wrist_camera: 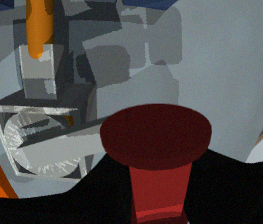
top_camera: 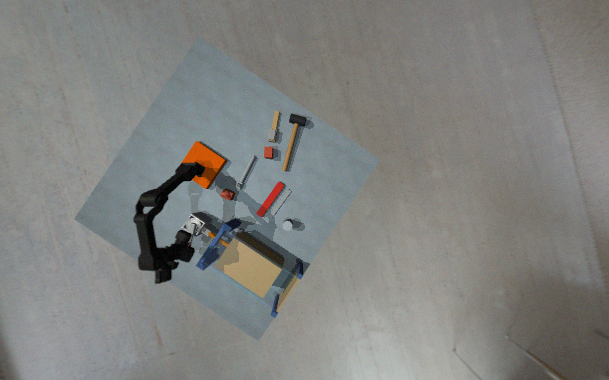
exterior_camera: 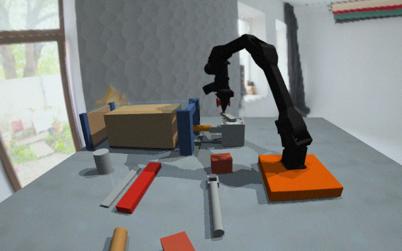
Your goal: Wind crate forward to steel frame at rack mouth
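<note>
Now: gripper tip 4 cm to the right of the grey crank handle, 1 cm past it and 1 cm above it. From my gripper tip the other things lie so: grey winch: 9 cm to the left, 8 cm below, 5 cm behind; red knob: 2 cm above; frame: 13 cm ahead, 9 cm to the left, 1 cm below.
</note>
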